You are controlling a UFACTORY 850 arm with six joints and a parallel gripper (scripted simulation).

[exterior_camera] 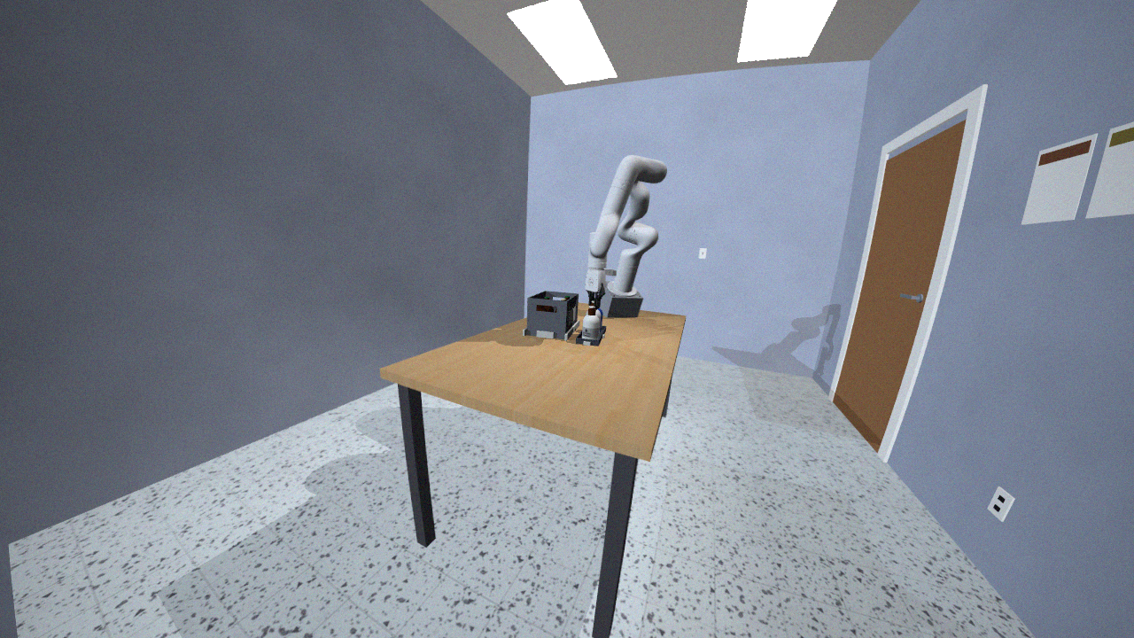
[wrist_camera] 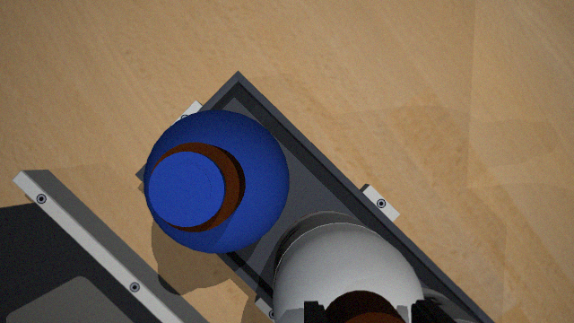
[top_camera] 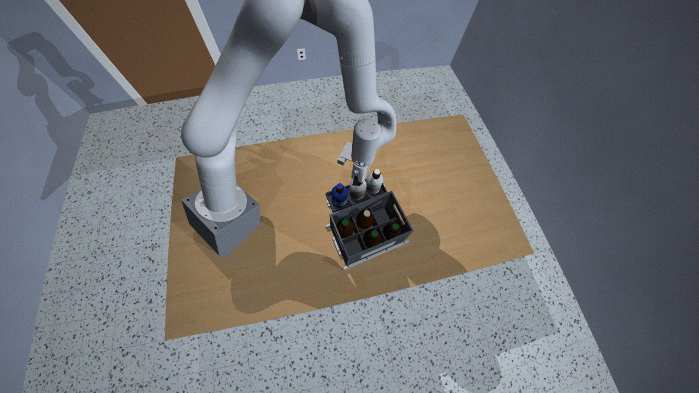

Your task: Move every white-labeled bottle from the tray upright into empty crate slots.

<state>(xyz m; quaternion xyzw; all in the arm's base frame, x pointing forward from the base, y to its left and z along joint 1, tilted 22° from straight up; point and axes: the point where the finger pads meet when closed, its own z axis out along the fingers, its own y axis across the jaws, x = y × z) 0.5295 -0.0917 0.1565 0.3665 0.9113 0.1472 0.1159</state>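
Right now my hand is 90 mm past the blue-labeled bottle, 80 mm above it and 10 mm to the left of it. Also, from my hand: crate (200 mm to the right, 80 mm below, 20 mm behind); then dark tray (150 mm below).
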